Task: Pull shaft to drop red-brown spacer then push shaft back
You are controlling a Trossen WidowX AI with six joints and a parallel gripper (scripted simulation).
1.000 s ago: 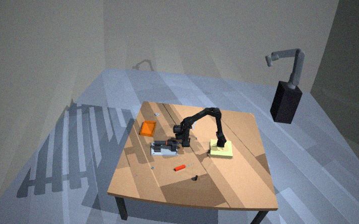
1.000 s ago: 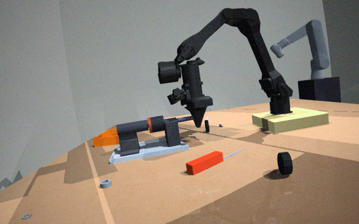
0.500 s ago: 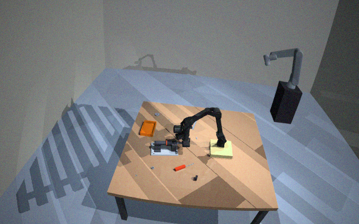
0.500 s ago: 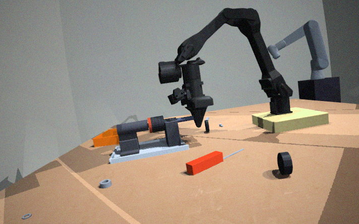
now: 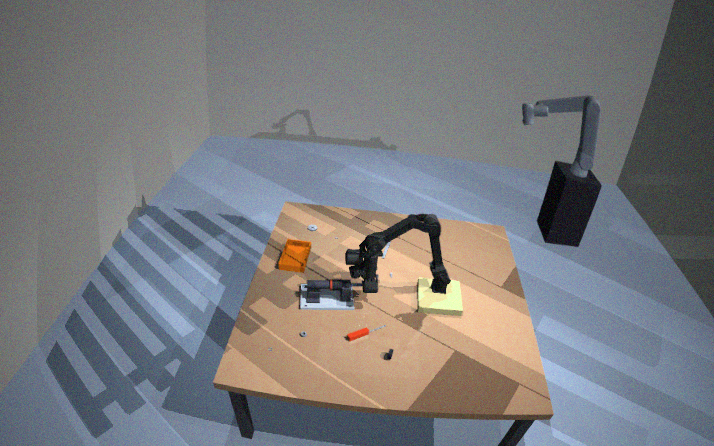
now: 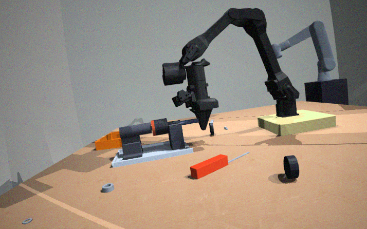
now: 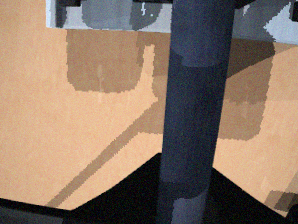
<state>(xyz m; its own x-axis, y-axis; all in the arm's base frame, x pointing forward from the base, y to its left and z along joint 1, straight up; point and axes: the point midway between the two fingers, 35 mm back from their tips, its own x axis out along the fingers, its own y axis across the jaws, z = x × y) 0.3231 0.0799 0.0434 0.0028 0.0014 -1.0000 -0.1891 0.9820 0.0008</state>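
My gripper tip is now 80 mm short of the shaft, 10 mm to the right of it and 30 mm below it. From my gripper tip the other things lie so: orange tray: 360 mm ahead, 210 mm to the right, 40 mm below; then red-brown spacer: 150 mm ahead, 30 mm to the left, 30 mm above; then dark spacer: 130 mm ahead, 30 mm to the left, 30 mm above.
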